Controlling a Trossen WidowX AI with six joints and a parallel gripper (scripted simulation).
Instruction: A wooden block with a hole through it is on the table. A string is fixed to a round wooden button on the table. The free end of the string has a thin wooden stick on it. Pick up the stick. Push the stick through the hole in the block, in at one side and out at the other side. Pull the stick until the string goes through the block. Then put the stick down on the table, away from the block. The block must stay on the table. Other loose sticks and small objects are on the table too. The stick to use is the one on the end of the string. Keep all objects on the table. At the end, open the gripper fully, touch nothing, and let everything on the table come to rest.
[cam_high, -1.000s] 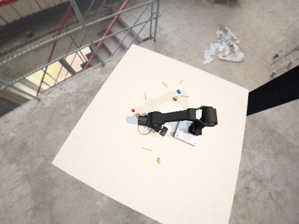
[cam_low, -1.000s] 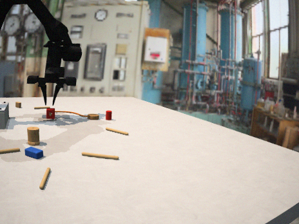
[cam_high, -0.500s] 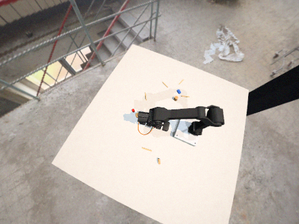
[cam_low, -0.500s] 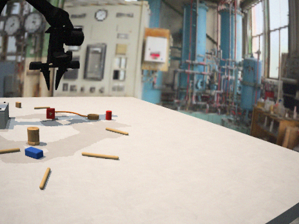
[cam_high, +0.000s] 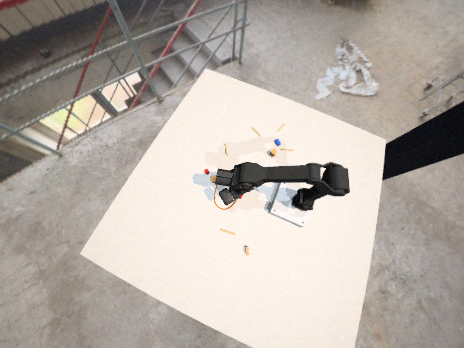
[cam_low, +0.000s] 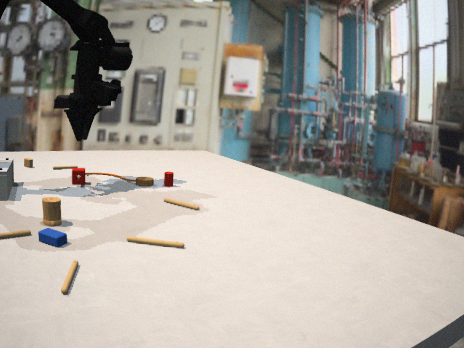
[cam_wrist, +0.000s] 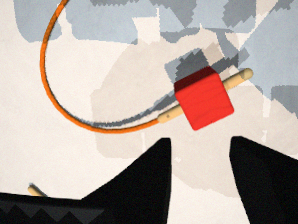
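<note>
The red block is 10 mm behind my gripper tip, 10 mm to the right of it and 80 mm below it. From my gripper tip the other things lie so: round wooden button 150 mm ahead, 10 mm to the right, 90 mm below; then stick 10 mm behind, 80 mm below; then red cylinder 200 mm ahead, 30 mm to the right, 80 mm below.
</note>
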